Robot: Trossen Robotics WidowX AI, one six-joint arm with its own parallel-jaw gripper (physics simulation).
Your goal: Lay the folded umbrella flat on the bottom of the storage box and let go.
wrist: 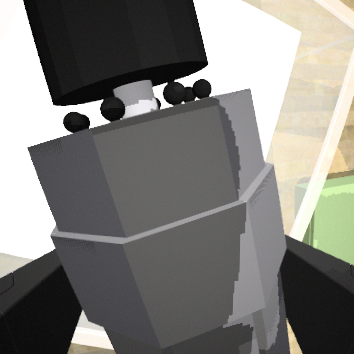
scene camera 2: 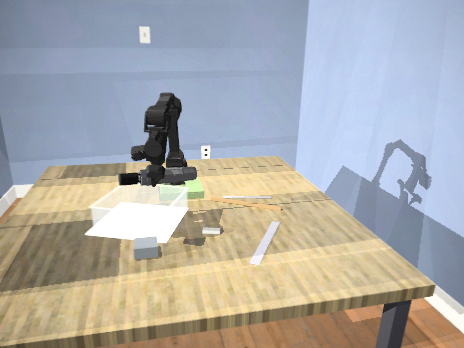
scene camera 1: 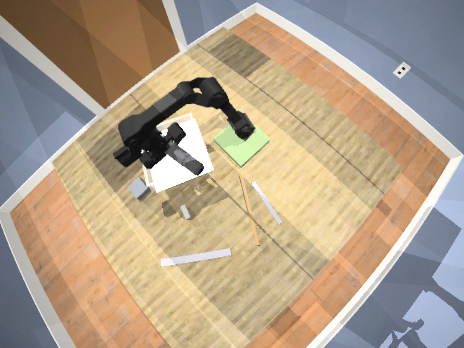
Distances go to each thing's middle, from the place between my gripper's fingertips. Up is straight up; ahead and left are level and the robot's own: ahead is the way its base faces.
I see my gripper 100 mm above the storage box [scene camera 2: 138,211] and 40 mm to the left of it.
